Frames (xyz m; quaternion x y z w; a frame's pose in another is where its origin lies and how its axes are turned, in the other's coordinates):
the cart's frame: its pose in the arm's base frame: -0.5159 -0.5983 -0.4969 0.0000 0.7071 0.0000 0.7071
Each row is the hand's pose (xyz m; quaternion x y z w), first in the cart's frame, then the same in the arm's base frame.
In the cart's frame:
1: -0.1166 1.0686 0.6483 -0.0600 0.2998 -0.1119 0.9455
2: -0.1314 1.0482 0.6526 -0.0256 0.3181 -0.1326 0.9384
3: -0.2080 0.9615 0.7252 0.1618 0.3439 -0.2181 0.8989
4: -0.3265 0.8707 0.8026 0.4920 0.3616 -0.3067 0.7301
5: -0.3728 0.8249 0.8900 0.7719 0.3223 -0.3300 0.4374
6: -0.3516 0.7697 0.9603 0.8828 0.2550 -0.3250 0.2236
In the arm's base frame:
1: 0.1324 0.4703 -0.3803 -0.1216 0.8806 -0.0367 0.4566
2: 0.1367 0.4499 -0.3655 -0.1119 0.8885 -0.0757 0.4386
3: 0.2093 0.3632 -0.2889 -0.0398 0.8788 -0.2686 0.3924
4: 0.2867 0.2724 -0.1704 0.1310 0.7720 -0.5648 0.2606
5: 0.3741 0.2266 -0.1241 0.3125 0.5372 -0.7792 0.0814
6: 0.4444 0.1714 -0.1453 -0.3944 -0.3384 0.8541 0.0222

